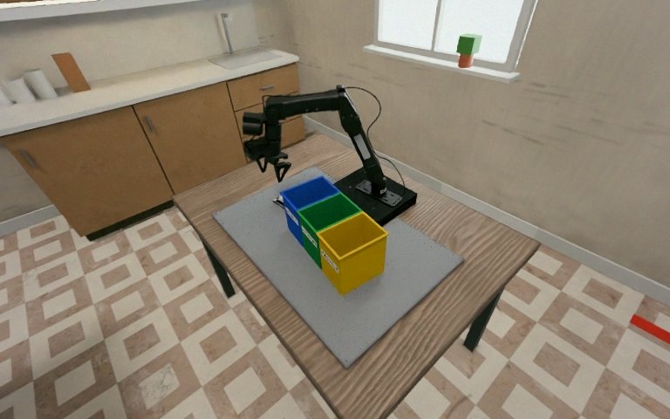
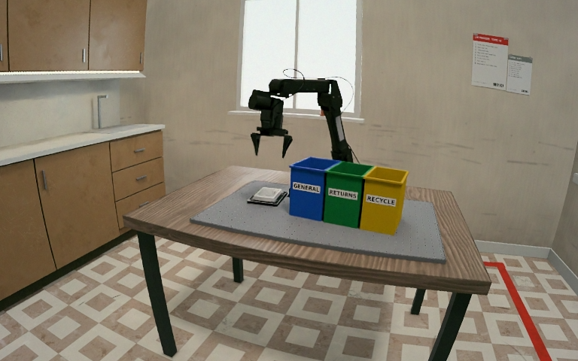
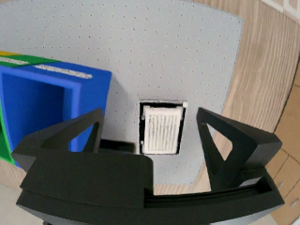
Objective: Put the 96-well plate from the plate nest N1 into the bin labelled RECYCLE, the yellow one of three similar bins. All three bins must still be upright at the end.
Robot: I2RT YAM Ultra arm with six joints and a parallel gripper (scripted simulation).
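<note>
The white 96-well plate is 120 mm behind my hand, 40 mm to the right of it and 190 mm below it. The rest, counted from my hand: black plate nest: 120 mm behind, 40 mm to the right, 200 mm below; then green returns bin: 10 mm behind, 290 mm to the left, 120 mm below; then blue general bin: 40 mm behind, 160 mm to the left, 120 mm below.
</note>
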